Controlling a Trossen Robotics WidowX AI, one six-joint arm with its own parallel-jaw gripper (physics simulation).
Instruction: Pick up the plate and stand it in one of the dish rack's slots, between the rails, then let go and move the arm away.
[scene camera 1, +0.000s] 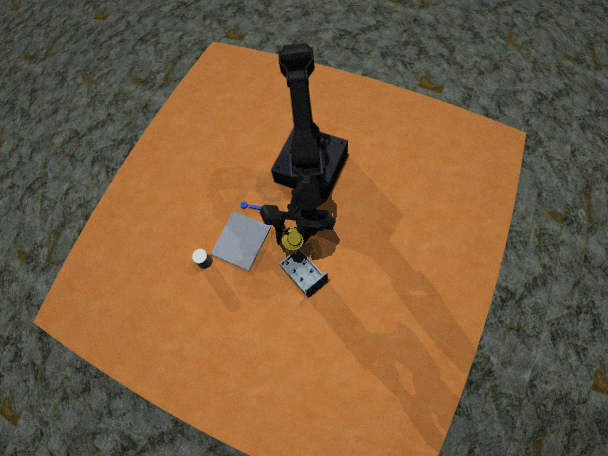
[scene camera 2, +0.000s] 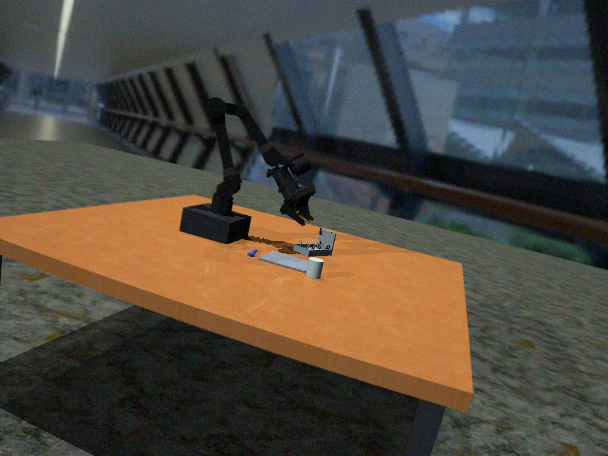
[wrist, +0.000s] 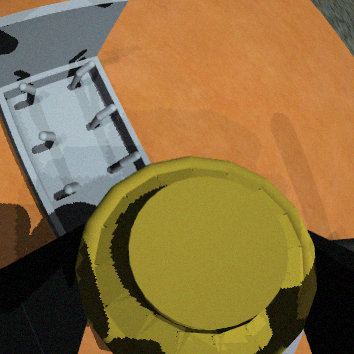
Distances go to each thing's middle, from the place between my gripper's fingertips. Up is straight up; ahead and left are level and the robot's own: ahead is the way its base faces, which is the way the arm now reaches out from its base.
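Labels:
There's a yellow plate (wrist: 192, 247), and my hand is 10 mm past it and 20 mm below it. Going by their middles, that plate is the nearest to my hand of the things named here. Then there's a grey dish rack (scene camera 1: 297, 265), which is 50 mm to the left of my hand, 20 mm ahead of it and 60 mm below it. The grey mat (scene camera 1: 242, 237) is 160 mm to the right of my hand, 40 mm ahead of it and 100 mm below it, and going by their middles it's the farthest from my hand of the things named here.

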